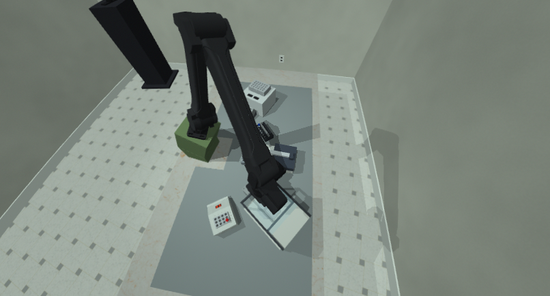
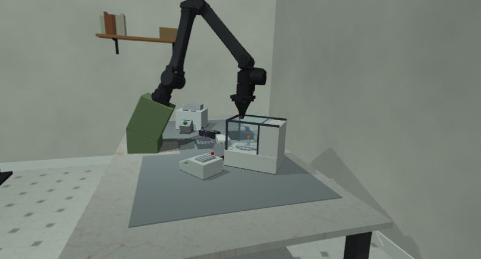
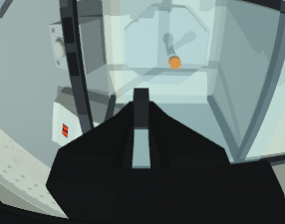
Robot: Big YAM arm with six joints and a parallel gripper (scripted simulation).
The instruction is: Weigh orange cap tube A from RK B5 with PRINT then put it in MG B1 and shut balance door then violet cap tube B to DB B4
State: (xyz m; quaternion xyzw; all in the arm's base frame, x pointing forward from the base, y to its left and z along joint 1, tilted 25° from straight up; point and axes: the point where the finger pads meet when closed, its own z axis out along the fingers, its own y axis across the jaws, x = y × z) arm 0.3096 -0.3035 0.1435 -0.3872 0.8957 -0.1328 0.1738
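Right now my hand is 2 cm short of the balance pan, 2 cm to the left of it and 14 cm above it. The rest, counted from my hand: balance door: 2 cm ahead, 2 cm to the right, 1 cm below; then red-capped tube: 17 cm behind, 8 cm to the right, 16 cm below; then dry block DB: 21 cm behind, 6 cm to the right, 19 cm below.
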